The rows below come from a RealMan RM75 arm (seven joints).
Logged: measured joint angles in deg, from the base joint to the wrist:
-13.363, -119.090, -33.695, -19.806, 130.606, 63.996, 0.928
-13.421, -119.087, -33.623, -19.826, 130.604, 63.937, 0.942
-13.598, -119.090, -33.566, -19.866, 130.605, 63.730, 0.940
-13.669, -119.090, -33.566, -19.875, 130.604, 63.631, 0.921
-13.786, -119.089, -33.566, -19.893, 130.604, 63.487, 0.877
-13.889, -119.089, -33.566, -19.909, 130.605, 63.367, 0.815
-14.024, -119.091, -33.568, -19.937, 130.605, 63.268, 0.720
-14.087, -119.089, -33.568, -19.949, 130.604, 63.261, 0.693
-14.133, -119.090, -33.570, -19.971, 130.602, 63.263, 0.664
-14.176, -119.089, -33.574, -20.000, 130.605, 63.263, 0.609
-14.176, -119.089, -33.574, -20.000, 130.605, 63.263, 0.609
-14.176, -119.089, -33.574, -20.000, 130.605, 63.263, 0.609
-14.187, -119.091, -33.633, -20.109, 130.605, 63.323, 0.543
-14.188, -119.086, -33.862, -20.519, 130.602, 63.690, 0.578
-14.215, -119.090, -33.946, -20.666, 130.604, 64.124, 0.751
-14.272, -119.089, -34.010, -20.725, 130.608, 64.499, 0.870
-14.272, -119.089, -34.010, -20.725, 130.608, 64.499, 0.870
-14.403, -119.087, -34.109, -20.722, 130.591, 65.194, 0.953
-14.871, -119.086, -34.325, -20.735, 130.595, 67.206, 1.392
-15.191, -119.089, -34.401, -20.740, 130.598, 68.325, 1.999
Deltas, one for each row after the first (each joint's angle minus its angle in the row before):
-0.058, 0.003, 0.072, -0.020, -0.002, -0.059, 0.014
-0.177, -0.003, 0.057, -0.040, 0.001, -0.207, -0.002
-0.071, 0.000, 0.000, -0.009, -0.001, -0.099, -0.019
-0.117, 0.001, 0.000, -0.018, 0.000, -0.144, -0.044
-0.103, 0.000, 0.000, -0.016, 0.001, -0.120, -0.062
-0.135, -0.002, -0.002, -0.028, 0.000, -0.099, -0.095
-0.063, 0.002, 0.000, -0.012, -0.001, -0.007, -0.027
-0.046, -0.001, -0.002, -0.022, -0.002, 0.002, -0.029
-0.043, 0.001, -0.004, -0.029, 0.003, 0.000, -0.055
0.000, 0.000, 0.000, 0.000, 0.000, 0.000, 0.000
0.000, 0.000, 0.000, 0.000, 0.000, 0.000, 0.000
-0.011, -0.002, -0.059, -0.109, 0.000, 0.060, -0.066
-0.001, 0.005, -0.229, -0.410, -0.003, 0.367, 0.035
-0.027, -0.004, -0.084, -0.147, 0.002, 0.434, 0.173
-0.057, 0.001, -0.064, -0.059, 0.004, 0.375, 0.119
0.000, 0.000, 0.000, 0.000, 0.000, 0.000, 0.000
-0.131, 0.002, -0.099, 0.003, -0.017, 0.695, 0.083
-0.468, 0.001, -0.216, -0.013, 0.004, 2.012, 0.439
-0.320, -0.003, -0.076, -0.005, 0.003, 1.119, 0.607

